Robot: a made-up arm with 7 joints.
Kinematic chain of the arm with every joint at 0, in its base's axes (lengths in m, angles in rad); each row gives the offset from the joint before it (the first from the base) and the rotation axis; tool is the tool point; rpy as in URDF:
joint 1: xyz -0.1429 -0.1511 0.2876 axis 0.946 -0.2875 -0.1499
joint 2: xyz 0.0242 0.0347 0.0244 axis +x
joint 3: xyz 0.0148 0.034 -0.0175 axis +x
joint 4: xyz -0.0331 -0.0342 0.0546 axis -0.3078 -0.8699 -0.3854
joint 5: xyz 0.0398 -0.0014 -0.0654 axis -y
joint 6: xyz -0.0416 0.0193 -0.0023 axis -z
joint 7: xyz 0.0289 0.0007 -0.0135 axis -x
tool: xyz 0.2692 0.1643 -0.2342 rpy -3.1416 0 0
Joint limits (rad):
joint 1: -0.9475..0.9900
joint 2: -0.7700..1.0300
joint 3: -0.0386..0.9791
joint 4: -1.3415..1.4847
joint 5: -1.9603..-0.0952
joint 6: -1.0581..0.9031
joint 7: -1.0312..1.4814
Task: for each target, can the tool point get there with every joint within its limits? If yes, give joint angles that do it. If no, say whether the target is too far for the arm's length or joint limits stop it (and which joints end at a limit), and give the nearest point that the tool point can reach.
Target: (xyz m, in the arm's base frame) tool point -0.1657 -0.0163 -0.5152
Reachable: no: too far | nearest point -0.1403 -0.0618 -0.1930 | short by 0.326 m
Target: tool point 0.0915 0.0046 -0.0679
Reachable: yes | joints 0.2194 0.3246 0.8199 0.6803 -0.2850 0.7526 0.8265
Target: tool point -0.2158 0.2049 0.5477
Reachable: yes | joints 0.8235 0.8165 0.3512 -0.3237 -1.3399 0.6351 -0.6747
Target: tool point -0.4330 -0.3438 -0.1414
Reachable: no: joint limits stop it (at a limit: joint 1, joint 5, joint 6) | nearest point -0.3833 -0.3018 -0.0656 | short by 0.100 m
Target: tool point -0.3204 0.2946 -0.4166
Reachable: no: too far | nearest point -0.2337 0.1151 -0.1158 | short by 0.361 m
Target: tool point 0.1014 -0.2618 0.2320
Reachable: no: joint limits stop it (at a limit: joint 2, joint 3, joint 4, joint 5) | nearest point 0.1660 -0.3305 0.1990 | short by 0.100 m
